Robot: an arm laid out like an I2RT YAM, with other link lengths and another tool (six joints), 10 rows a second.
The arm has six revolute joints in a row. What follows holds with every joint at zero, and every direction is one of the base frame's.
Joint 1 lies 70.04 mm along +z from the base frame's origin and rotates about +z.
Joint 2 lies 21.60 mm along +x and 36.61 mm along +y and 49.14 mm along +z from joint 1 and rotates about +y.
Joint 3 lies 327.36 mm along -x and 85.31 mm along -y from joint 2 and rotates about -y.
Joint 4 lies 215.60 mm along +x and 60.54 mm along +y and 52.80 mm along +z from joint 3 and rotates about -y.
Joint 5 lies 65.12 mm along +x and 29.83 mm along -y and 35.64 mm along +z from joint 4 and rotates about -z.
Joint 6 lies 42.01 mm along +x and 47.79 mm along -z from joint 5 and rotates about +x.
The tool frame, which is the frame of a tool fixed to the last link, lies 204.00 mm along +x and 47.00 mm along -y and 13.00 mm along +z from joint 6; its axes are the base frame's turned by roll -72.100, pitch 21.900 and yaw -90.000 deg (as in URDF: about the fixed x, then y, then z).
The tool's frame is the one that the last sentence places.
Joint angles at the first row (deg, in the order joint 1, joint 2, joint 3, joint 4, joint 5, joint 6):
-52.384, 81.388, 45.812, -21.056, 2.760, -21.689
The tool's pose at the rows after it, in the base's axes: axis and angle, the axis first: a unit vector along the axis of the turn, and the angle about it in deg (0 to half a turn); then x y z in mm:
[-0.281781 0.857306 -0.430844 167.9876 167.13 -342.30 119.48]
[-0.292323 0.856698 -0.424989 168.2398 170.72 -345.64 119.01]
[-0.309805 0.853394 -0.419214 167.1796 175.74 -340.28 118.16]
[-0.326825 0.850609 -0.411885 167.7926 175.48 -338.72 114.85]
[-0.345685 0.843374 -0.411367 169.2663 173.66 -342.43 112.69]
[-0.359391 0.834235 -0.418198 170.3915 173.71 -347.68 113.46]
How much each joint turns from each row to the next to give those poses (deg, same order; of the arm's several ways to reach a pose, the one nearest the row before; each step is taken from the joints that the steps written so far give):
0.003, 1.139, 1.834, 0.186, 1.833, 0.244
-0.091, 1.230, 1.455, -0.957, -0.184, -1.199
0.001, -0.336, -0.058, -0.617, -1.479, -1.812
0.020, 0.397, 0.087, -0.670, 0.108, -1.923
-0.102, 0.638, -0.226, 0.556, 1.061, -2.545
0.017, 0.326, -0.522, 1.550, 1.056, -1.998

